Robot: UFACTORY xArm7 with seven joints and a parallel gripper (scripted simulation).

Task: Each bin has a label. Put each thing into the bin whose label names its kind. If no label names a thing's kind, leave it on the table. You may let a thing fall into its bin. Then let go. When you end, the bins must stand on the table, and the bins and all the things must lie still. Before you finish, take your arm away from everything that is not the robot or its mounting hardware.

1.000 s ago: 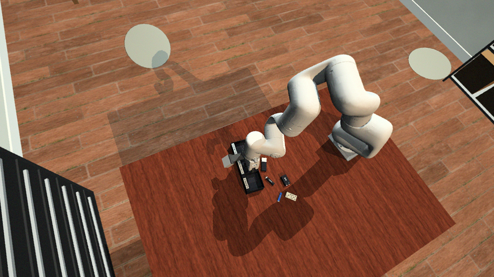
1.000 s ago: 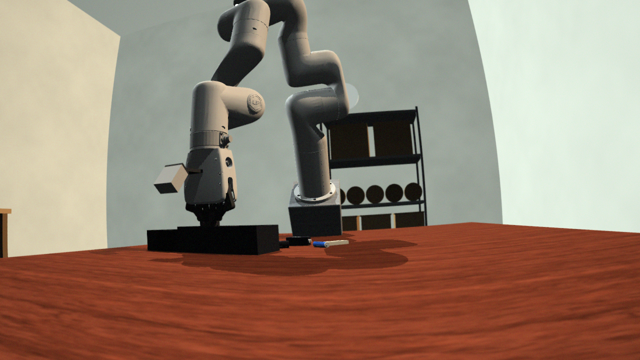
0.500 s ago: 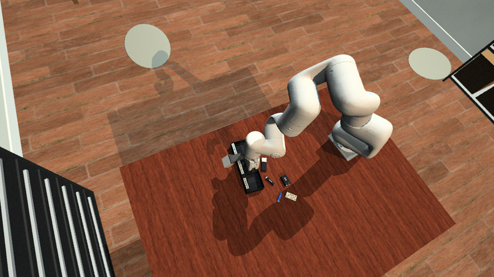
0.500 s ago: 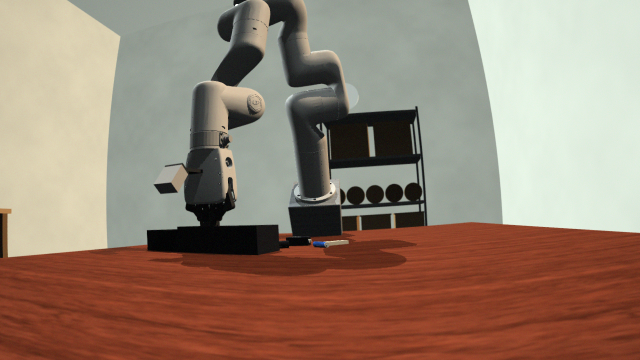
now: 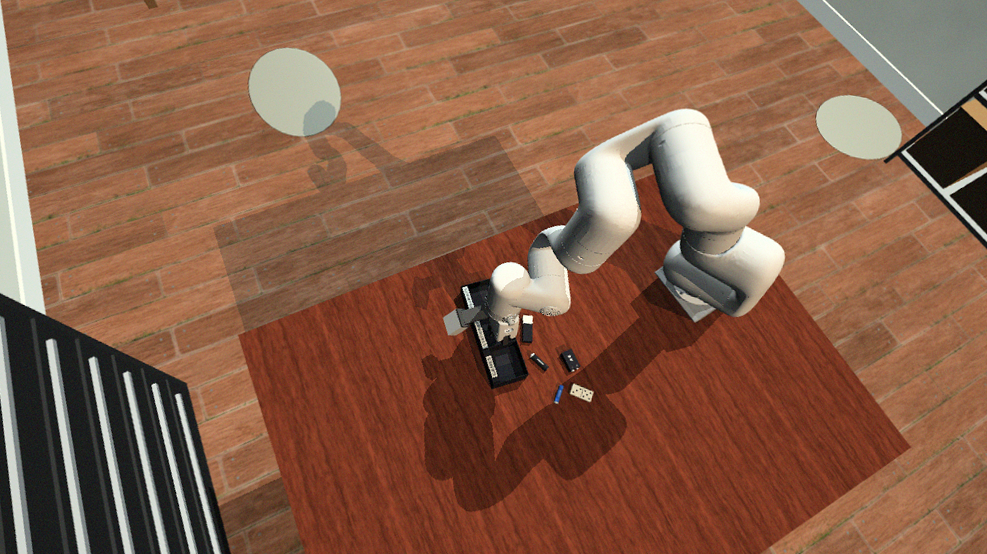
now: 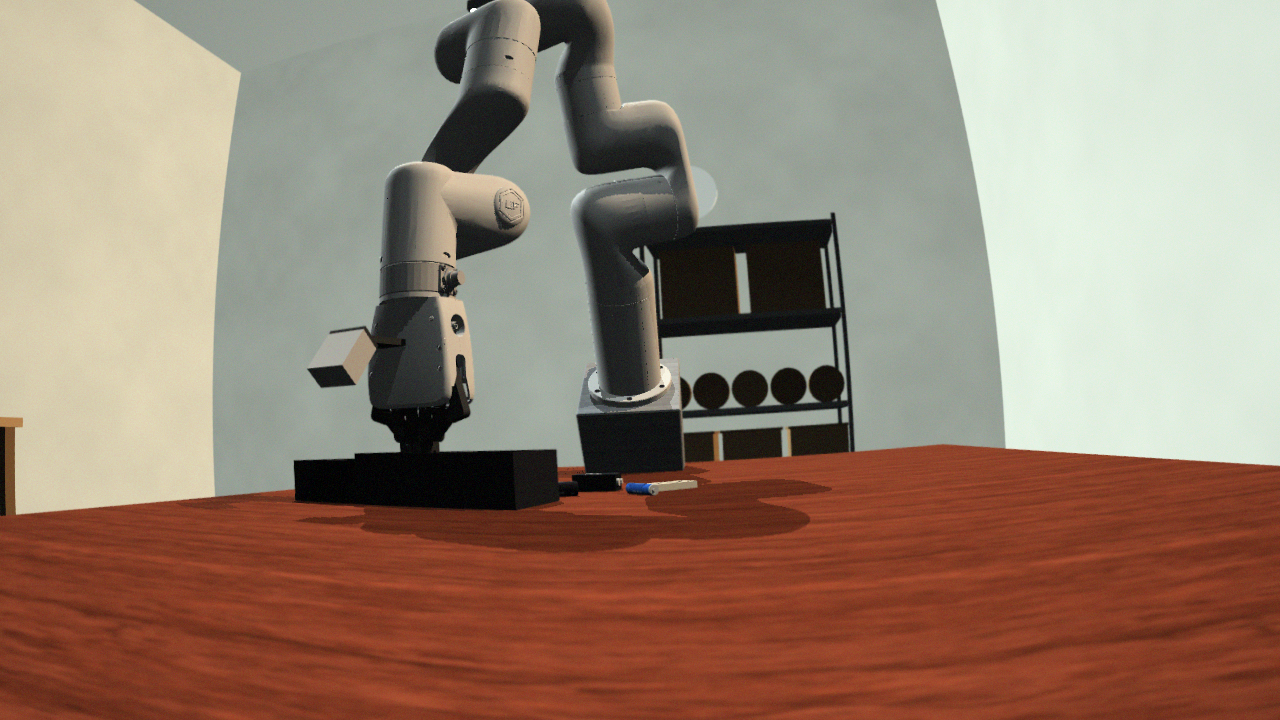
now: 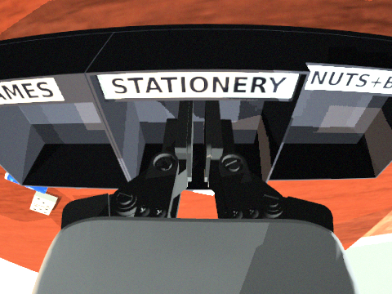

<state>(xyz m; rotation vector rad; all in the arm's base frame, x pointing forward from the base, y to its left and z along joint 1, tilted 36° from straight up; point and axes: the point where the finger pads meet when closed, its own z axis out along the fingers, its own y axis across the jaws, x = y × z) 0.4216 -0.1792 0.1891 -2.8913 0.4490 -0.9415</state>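
The black bin row is 1 cm below my hand and 1 cm ahead of it. The rest, counted from my hand: nut: 14 cm behind, 3 cm below, 1 cm to the left; then black cylindrical battery: 12 cm to the left, 5 cm behind, 3 cm below; then black boxy battery: 17 cm to the left, 11 cm behind, 3 cm below.
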